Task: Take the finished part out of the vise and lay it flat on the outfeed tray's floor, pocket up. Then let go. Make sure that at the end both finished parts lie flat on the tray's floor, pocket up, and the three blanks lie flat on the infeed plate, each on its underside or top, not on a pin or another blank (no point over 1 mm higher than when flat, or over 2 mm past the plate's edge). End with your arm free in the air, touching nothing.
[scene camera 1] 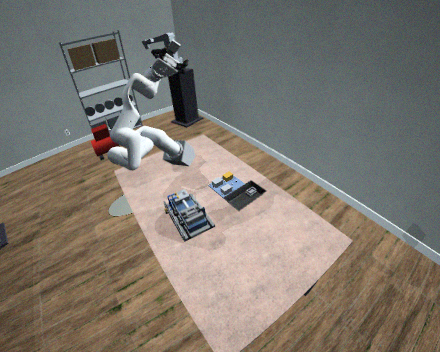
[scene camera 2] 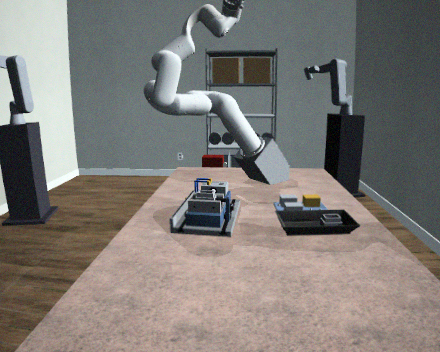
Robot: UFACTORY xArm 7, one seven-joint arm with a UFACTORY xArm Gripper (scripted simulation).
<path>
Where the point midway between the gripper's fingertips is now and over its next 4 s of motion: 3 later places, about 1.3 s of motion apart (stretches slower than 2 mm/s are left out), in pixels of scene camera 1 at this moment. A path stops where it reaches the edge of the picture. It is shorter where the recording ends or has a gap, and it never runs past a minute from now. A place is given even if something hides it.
The gripper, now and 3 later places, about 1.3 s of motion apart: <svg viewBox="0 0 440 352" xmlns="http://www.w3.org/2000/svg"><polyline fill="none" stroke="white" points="177,55 207,98 214,139 207,173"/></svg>
</path>
